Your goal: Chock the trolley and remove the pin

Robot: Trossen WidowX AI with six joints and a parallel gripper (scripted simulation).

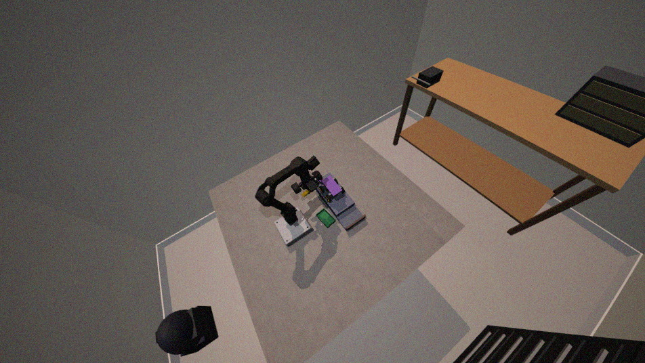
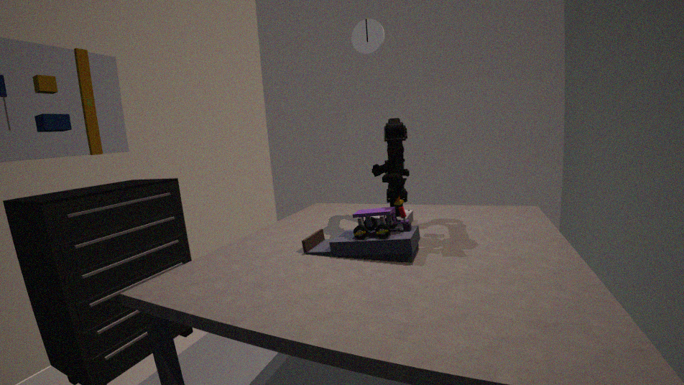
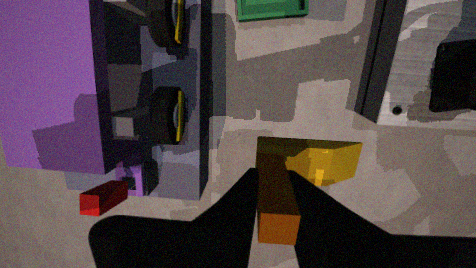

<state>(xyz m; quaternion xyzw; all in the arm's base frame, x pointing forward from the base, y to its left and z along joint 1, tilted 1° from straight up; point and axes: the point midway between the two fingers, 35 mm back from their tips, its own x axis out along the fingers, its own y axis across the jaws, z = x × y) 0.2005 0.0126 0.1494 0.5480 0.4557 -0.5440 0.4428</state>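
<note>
Right now the red-headed stop pin is 120 mm ahead of my gripper tip, 50 mm below it and 30 mm to the left of it. From my gripper tip the other things lie so: purple trolley (120 mm ahead, 70 mm to the right, 60 mm below); grey ramp (130 mm below, 120 mm ahead, 80 mm to the right); yellow chock (20 mm behind, 10 mm below).
</note>
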